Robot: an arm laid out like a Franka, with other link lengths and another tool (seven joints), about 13 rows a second.
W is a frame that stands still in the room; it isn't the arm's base.
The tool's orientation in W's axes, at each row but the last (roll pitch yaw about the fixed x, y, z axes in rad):
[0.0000, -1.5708, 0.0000]
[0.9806, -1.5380, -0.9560]
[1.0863, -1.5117, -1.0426]
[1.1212, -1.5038, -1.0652]
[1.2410, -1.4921, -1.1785]
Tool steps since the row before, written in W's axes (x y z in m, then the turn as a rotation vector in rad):
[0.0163, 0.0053, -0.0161, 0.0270, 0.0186, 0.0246]
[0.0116, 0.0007, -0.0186, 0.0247, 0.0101, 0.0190]
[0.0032, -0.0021, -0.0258, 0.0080, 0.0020, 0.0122]
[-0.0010, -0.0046, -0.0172, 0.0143, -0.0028, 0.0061]
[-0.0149, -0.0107, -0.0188, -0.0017, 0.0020, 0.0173]
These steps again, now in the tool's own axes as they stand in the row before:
[-0.0161, 0.0053, -0.0163, 0.0246, 0.0186, -0.0270]
[-0.0184, -0.0001, -0.0120, 0.0192, 0.0100, -0.0246]
[-0.0256, -0.0036, -0.0038, 0.0123, 0.0023, -0.0077]
[-0.0169, -0.0056, 0.0008, 0.0067, -0.0032, -0.0139]
[-0.0184, -0.0111, 0.0151, 0.0171, 0.0034, 0.0020]

